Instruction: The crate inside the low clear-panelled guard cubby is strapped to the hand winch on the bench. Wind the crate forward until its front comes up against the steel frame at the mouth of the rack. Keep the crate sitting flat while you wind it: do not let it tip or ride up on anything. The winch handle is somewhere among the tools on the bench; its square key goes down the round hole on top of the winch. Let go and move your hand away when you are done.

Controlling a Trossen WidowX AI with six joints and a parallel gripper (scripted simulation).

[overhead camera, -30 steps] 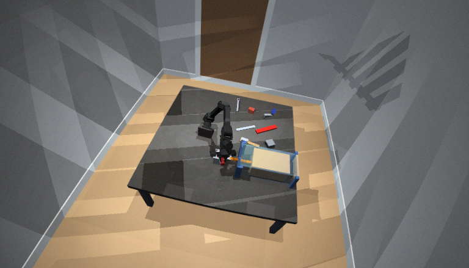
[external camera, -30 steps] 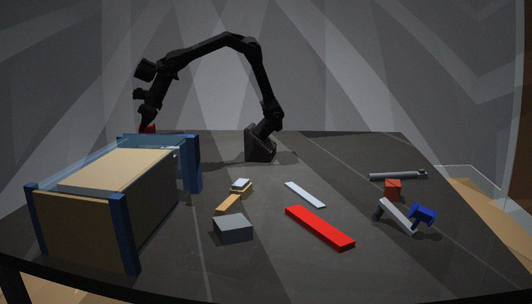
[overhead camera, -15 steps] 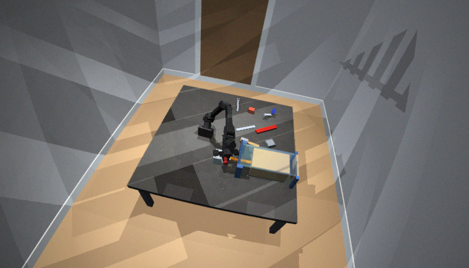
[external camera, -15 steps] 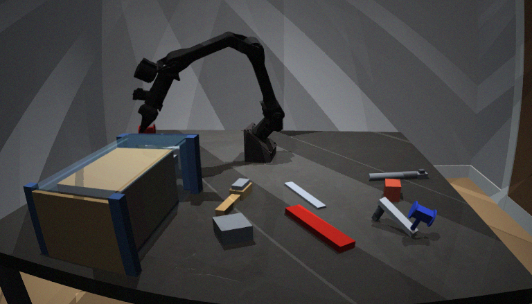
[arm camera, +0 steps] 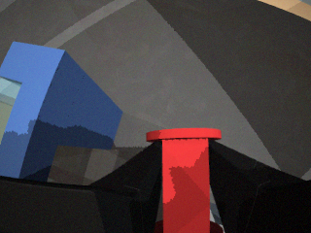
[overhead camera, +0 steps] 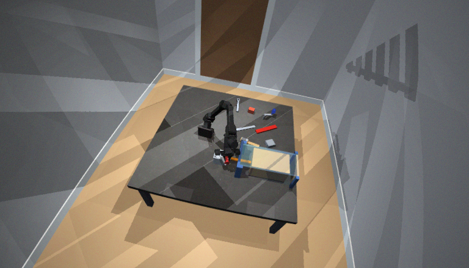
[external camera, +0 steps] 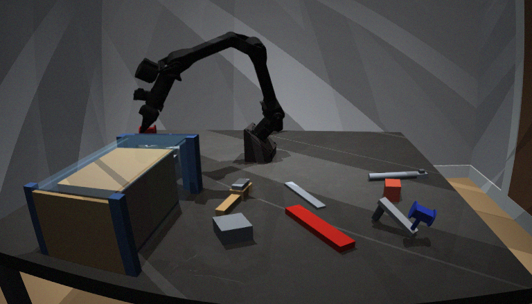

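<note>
The grey winch lies 12 cm below my gripper tip, 10 cm to the left of it and 8 cm behind it. Also, from my gripper tip: clear-panelled cubby (34 cm ahead, 6 cm to the left, 3 cm below); red spool-shaped grip (2 cm to the left, 2 cm below); wooden-handled tool (32 cm to the left, 19 cm ahead, 13 cm below).
</note>
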